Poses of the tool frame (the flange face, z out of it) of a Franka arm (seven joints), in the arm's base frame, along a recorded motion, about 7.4 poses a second.
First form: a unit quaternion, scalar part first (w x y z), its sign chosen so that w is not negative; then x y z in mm.
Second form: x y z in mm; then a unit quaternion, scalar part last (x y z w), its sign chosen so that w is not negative. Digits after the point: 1 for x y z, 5 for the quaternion.
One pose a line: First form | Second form
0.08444 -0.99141 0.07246 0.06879 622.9 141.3 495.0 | 622.9 141.3 495.0 -0.99141 0.07246 0.06879 0.08444
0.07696 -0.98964 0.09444 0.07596 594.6 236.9 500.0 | 594.6 236.9 500.0 -0.98964 0.09444 0.07596 0.07696
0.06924 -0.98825 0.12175 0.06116 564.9 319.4 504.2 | 564.9 319.4 504.2 -0.98825 0.12175 0.06116 0.06924
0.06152 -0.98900 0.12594 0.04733 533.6 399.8 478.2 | 533.6 399.8 478.2 -0.98900 0.12594 0.04733 0.06152
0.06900 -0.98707 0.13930 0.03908 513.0 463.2 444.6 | 513.0 463.2 444.6 -0.98707 0.13930 0.03908 0.06900
